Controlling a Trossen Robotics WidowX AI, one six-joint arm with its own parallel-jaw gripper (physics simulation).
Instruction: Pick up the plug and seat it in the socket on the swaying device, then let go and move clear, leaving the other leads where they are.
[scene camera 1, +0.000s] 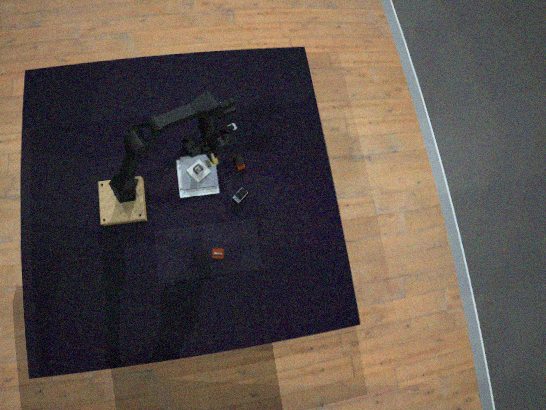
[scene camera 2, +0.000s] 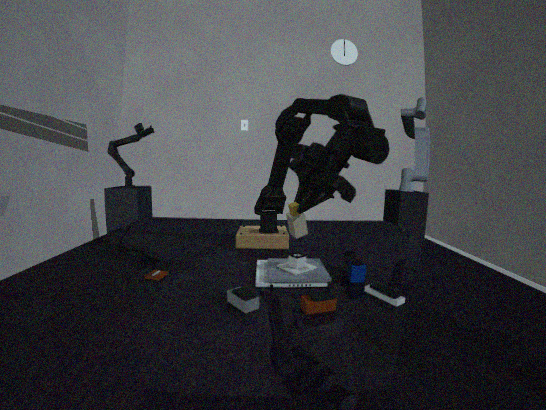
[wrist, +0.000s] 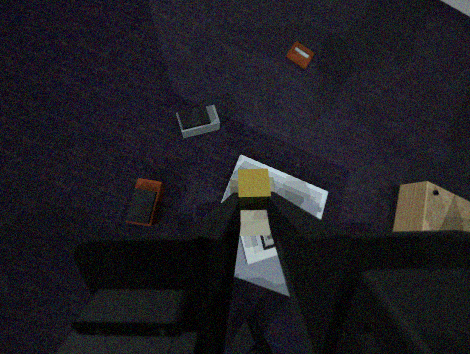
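Observation:
The plug, a cream block with a yellow end (scene camera 1: 215, 160) (scene camera 2: 297, 225) (wrist: 254, 183), is in my gripper (scene camera 2: 296, 209) (wrist: 253, 198). The gripper is shut on it near the yellow end. In scene camera 2 the cream part hangs down, slightly tilted, apart from and above the socket (scene camera 1: 198, 169) (scene camera 2: 297, 257) (wrist: 268, 241). The socket is a small dark-rimmed square on a white plate (scene camera 1: 191, 171) (scene camera 2: 284, 268) (wrist: 252, 254). This plate is on the flat grey device (scene camera 1: 200, 191) (scene camera 2: 265, 281) (wrist: 305, 197). The fingers hide part of the device in the wrist view.
An orange block (scene camera 1: 240, 164) (scene camera 2: 320, 304) (wrist: 156, 192), a grey block (scene camera 1: 240, 195) (scene camera 2: 243, 301) (wrist: 200, 130), a blue block (scene camera 2: 358, 273) and a white holder (scene camera 1: 234, 126) (scene camera 2: 385, 295) stand around the device. A flat orange piece (scene camera 1: 218, 253) (scene camera 2: 156, 275) (wrist: 300, 55) lies farther off.

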